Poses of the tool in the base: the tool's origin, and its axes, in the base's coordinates. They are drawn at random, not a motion.
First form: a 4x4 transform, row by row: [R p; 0 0 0 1], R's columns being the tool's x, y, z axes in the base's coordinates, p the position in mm. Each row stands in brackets.
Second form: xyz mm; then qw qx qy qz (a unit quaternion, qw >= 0). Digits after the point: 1 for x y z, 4 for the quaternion. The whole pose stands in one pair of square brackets.
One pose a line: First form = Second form
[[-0.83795 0.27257 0.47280 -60.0], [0.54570 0.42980 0.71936 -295.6], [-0.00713 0.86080 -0.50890 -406.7], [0 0 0 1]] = [-60.0 -295.6 -406.7 0.1440 0.2455 0.8332 0.4741]
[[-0.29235 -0.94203 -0.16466 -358.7], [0.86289 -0.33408 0.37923 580.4], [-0.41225 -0.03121 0.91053 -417.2], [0 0 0 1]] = [-358.7 580.4 -417.2 0.5666 -0.1811 0.1092 0.7964]
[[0.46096 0.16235 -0.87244 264.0], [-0.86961 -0.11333 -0.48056 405.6], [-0.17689 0.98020 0.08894 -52.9], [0 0 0 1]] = [264.0 405.6 -52.9 0.5993 0.6094 -0.2902 -0.4305]
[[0.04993 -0.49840 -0.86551 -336.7], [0.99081 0.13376 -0.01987 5.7], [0.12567 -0.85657 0.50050 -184.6], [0 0 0 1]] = [-336.7 5.7 -184.6 0.6489 -0.3224 -0.3819 0.5738]
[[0.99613 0.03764 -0.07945 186.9], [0.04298 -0.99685 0.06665 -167.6], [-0.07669 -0.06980 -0.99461 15.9], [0 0 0 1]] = [186.9 -167.6 15.9 0.0342 -0.9984 -0.0202 0.0391]
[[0.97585 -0.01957 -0.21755 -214.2], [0.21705 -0.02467 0.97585 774.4], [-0.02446 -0.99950 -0.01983 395.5], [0 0 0 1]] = [-214.2 774.4 395.5 0.6949 -0.7107 -0.0695 0.0851]
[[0.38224 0.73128 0.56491 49.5], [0.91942 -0.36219 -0.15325 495.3], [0.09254 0.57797 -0.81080 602.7], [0 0 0 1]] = [49.5 495.3 602.7 0.2287 0.7993 0.5163 0.2056]
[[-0.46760 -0.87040 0.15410 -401.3], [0.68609 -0.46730 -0.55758 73.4], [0.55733 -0.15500 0.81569 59.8], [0 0 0 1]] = [-401.3 73.4 59.8 0.4693 0.2145 -0.2148 0.8292]
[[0.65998 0.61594 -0.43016 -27.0], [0.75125 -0.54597 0.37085 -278.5], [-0.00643 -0.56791 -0.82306 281.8], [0 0 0 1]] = [-27.0 -278.5 281.8 0.2697 -0.8702 -0.3928 0.1254]
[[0.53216 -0.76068 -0.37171 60.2], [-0.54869 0.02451 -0.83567 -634.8], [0.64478 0.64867 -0.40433 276.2], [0 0 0 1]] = [60.2 -634.8 276.2 0.5367 0.6914 -0.4735 0.0987]
